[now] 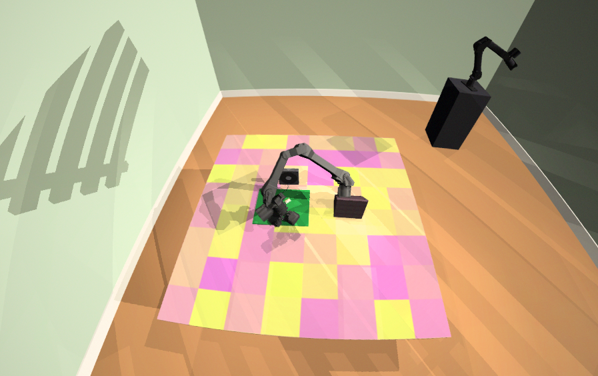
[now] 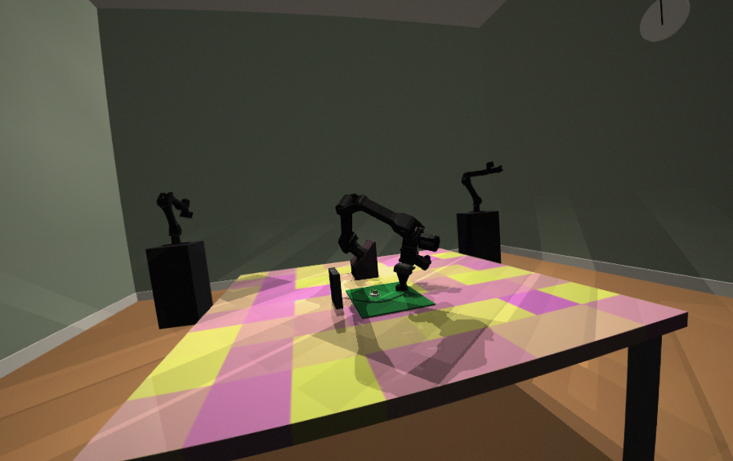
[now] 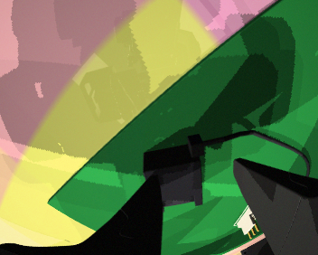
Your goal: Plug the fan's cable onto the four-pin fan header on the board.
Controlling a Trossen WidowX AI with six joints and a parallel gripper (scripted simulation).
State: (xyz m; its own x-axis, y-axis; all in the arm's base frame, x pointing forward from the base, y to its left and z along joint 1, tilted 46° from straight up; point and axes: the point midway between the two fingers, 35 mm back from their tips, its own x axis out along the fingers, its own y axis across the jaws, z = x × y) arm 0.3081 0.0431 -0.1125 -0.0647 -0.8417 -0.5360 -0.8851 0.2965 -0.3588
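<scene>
Right now my gripper tip is 20 mm past the dark plug and 10 mm above it. Round my gripper tip: green board (80 mm to the right, 40 mm below, 30 mm ahead); then black fan (250 mm to the right, 40 mm above, 20 mm ahead).
</scene>
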